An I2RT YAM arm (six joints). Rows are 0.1 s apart.
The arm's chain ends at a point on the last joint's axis. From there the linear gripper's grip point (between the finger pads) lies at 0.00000 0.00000 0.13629 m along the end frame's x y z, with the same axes.
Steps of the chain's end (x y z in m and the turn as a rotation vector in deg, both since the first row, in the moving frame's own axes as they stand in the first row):
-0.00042 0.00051 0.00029 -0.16 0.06 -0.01
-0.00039 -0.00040 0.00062 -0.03 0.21 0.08
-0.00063 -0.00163 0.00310 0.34 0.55 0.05
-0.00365 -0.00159 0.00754 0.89 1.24 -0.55
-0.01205 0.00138 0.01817 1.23 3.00 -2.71
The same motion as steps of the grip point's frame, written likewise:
-0.00028 0.00089 0.00029 -0.16 0.06 -0.01
0.00011 -0.00033 0.00062 -0.03 0.21 0.08
0.00068 -0.00244 0.00309 0.34 0.55 0.05
-0.00071 -0.00372 0.00749 0.89 1.24 -0.55
-0.00499 -0.00171 0.01795 1.23 3.00 -2.71

